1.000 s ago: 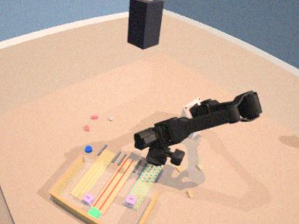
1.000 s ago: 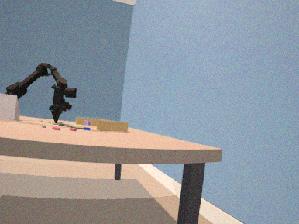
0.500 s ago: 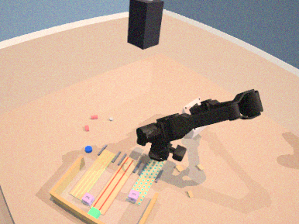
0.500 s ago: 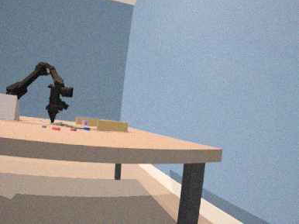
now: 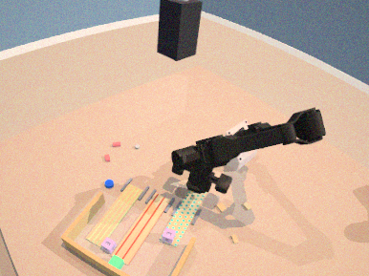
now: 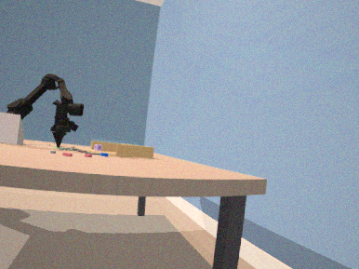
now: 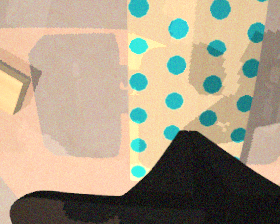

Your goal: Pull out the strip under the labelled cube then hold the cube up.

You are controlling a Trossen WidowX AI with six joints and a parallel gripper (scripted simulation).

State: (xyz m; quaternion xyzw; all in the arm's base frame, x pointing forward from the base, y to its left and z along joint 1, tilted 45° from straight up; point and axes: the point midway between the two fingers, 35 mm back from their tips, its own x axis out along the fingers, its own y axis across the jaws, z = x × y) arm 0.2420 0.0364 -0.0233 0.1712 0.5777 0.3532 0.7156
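Right now my gripper tip is 90 mm short of the dotted strip and 30 mm to the right of it. Round my gripper tip: blue disc (220 mm to the right, 210 mm ahead); grey bit (300 mm to the right, 20 mm ahead).
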